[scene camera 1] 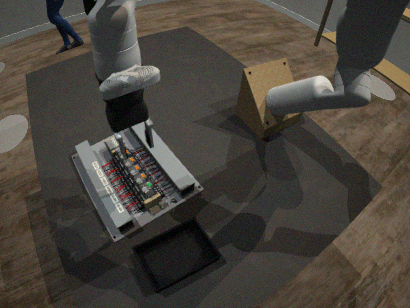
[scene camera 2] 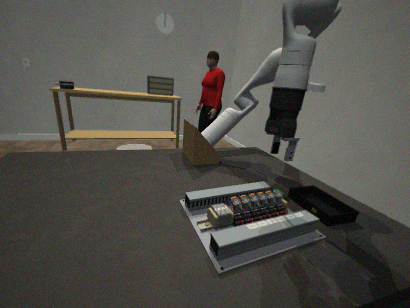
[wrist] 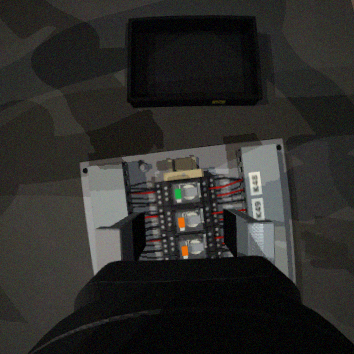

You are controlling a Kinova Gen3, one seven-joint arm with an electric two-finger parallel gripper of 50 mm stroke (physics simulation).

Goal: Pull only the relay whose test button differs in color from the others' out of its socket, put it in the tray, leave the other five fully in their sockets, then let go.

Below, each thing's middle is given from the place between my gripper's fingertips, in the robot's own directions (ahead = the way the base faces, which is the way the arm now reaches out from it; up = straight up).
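My gripper: 9 cm to the left of the grey panel [scene camera 1: 142, 217], 2 cm short of it, 18 cm above it.
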